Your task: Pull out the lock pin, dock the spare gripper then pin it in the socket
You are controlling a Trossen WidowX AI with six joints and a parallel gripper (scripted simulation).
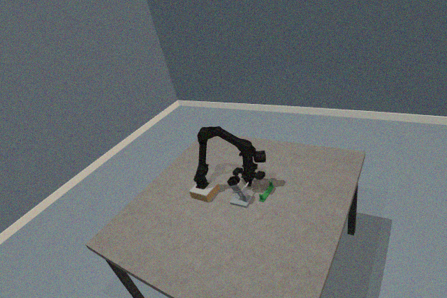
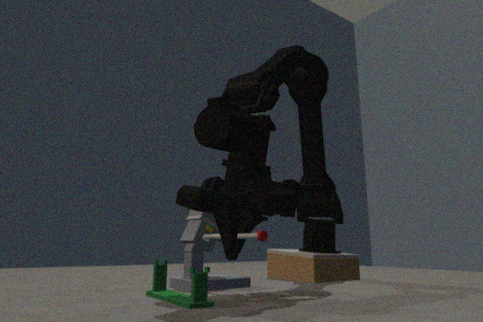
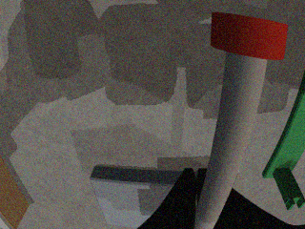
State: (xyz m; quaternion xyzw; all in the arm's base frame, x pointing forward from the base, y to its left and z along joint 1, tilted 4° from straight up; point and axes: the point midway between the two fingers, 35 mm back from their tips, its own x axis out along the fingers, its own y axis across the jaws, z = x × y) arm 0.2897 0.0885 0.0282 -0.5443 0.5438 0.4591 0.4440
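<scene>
Right now my gripper tip is 80 mm to the left of the grey mount and 10 mm past it. Also, from my gripper tip: green pin rest (100 mm ahead, 20 mm to the left, 20 mm below); then spare gripper (90 mm to the right, 70 mm above, 20 mm behind).
</scene>
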